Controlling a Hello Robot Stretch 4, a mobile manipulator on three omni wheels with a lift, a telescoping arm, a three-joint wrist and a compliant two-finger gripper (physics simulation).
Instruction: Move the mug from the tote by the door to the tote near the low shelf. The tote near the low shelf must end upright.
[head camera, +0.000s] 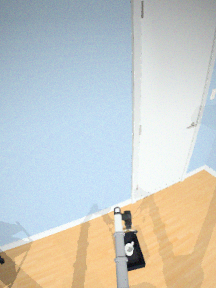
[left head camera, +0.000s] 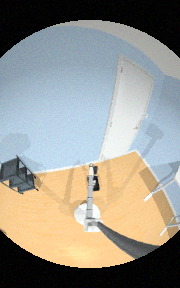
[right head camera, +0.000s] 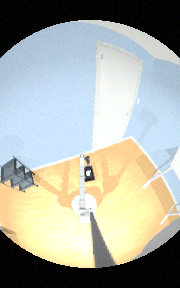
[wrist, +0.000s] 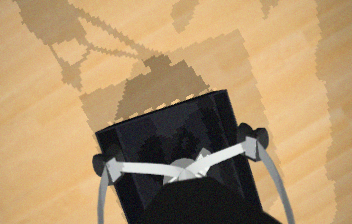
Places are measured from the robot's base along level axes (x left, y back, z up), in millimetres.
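Pixels of known places: gripper, fingertip midpoint: (head camera: 127, 233) (left head camera: 93, 176) (right head camera: 87, 166) (wrist: 180, 146).
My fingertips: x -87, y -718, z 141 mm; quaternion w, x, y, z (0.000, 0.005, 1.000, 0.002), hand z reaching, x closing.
Ahead of a thing's pixels: the offset from my fingertips to its top centre. "*": to the spot under its first point.
The black tote {dx -3, dy +108, dz -68 mm} (head camera: 136, 262) (left head camera: 96, 185) (right head camera: 90, 179) (wrist: 165, 122) stands on the floor by the door. The white mug {* dx -7, dy +77, dz -157 mm} (head camera: 129, 248) (right head camera: 88, 172) (wrist: 182, 162) is inside it; in the wrist view the gripper body hides much of the mug, with its handle side showing to the right of centre. My gripper (head camera: 131, 231) (wrist: 180, 146) is open above the tote, its fingertips spread near the two side walls, with nothing between them. The height above the mug is hard to tell. The tote near the low shelf does not show clearly in any view.
A white door (head camera: 170, 90) (left head camera: 127, 105) (right head camera: 117, 95) is in the blue wall beyond the tote. A dark shelf unit {* dx +1387, dy +379, dz +494 mm} (left head camera: 10, 167) (right head camera: 9, 169) stands at the left by the wall. White legs of furniture (left head camera: 159, 192) (right head camera: 160, 179) show at the right.
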